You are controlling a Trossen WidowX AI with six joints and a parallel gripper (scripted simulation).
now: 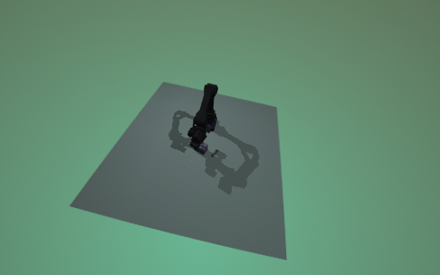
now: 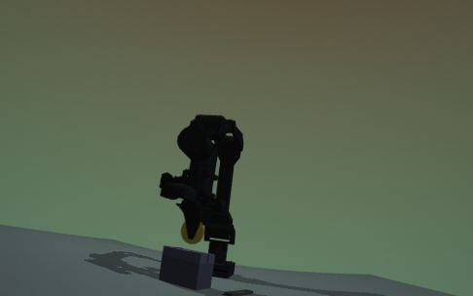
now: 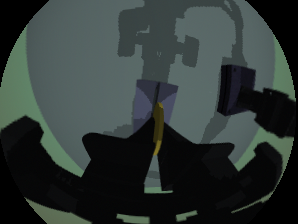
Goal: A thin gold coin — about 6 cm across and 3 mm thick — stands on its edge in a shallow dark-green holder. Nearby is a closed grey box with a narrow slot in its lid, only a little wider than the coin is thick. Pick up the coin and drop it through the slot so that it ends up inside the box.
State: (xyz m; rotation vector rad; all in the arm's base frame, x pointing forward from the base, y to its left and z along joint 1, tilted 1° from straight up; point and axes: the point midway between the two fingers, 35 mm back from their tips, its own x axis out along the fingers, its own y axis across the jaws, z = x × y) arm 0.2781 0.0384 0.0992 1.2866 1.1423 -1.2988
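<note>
The gold coin lies 20 mm above my gripper tip.
</note>
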